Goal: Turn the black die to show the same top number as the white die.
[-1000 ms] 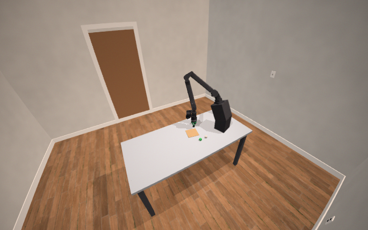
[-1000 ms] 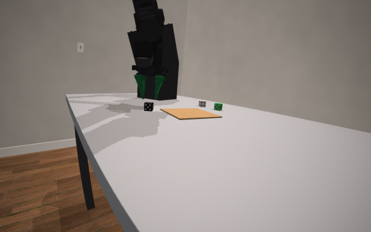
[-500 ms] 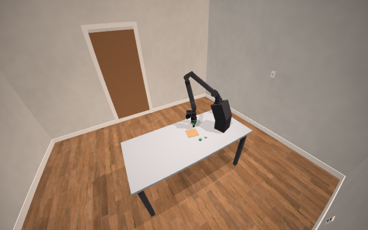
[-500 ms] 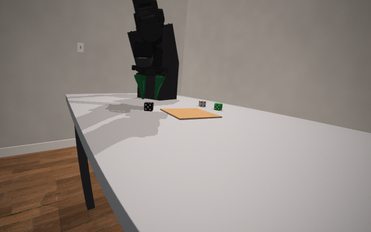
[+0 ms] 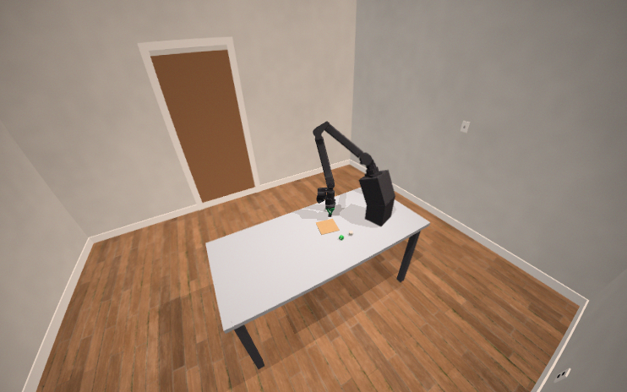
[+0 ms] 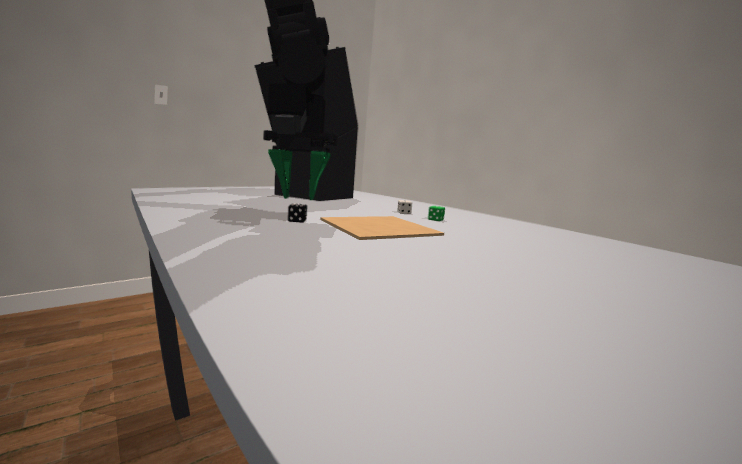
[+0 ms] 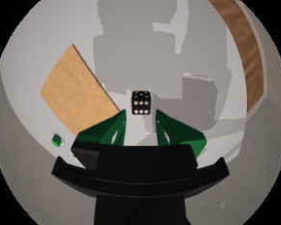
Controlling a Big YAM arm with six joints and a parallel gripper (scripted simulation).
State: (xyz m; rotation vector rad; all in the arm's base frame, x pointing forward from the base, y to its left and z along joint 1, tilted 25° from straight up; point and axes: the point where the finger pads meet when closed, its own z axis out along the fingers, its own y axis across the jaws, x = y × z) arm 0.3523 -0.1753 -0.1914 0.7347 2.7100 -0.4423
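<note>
Now: hand 30 mm above the black die. Also, from my hand: tan mat 100 mm to the left, 70 mm ahead, 40 mm below; green die 260 mm to the left, 30 mm below, 30 mm ahead; white die 250 mm to the left, 50 mm behind, 30 mm below.
</note>
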